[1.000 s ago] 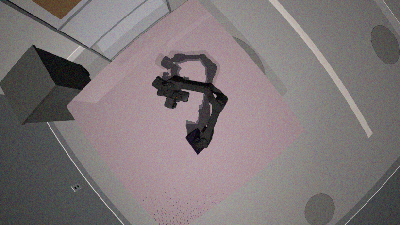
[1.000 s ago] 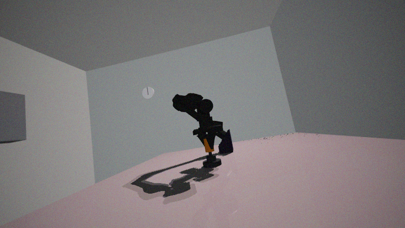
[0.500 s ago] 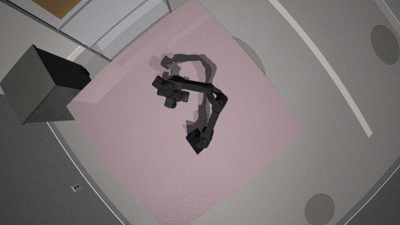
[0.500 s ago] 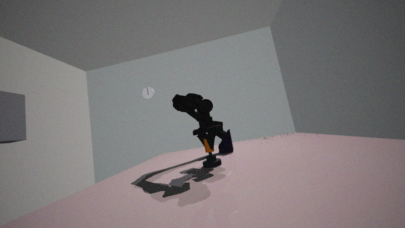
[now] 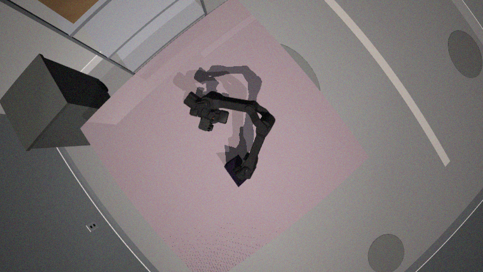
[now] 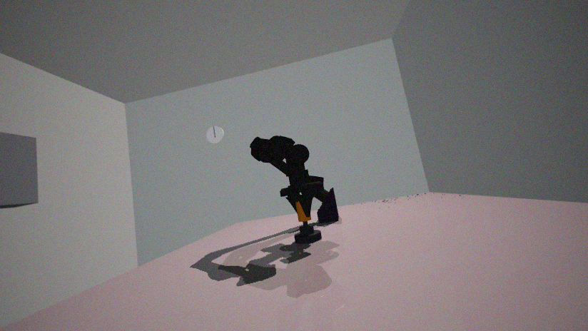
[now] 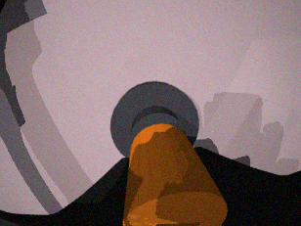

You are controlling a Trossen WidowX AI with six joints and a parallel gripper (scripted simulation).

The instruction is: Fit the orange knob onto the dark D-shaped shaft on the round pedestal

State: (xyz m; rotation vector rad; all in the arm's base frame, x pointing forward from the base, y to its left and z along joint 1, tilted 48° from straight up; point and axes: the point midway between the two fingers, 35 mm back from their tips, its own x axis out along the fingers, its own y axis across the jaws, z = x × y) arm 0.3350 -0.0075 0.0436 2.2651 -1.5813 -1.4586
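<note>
Now: gripper tip 2 cm below the orange knob. The rest, counted from my gripper tip: round pedestal: 4 cm below.
</note>
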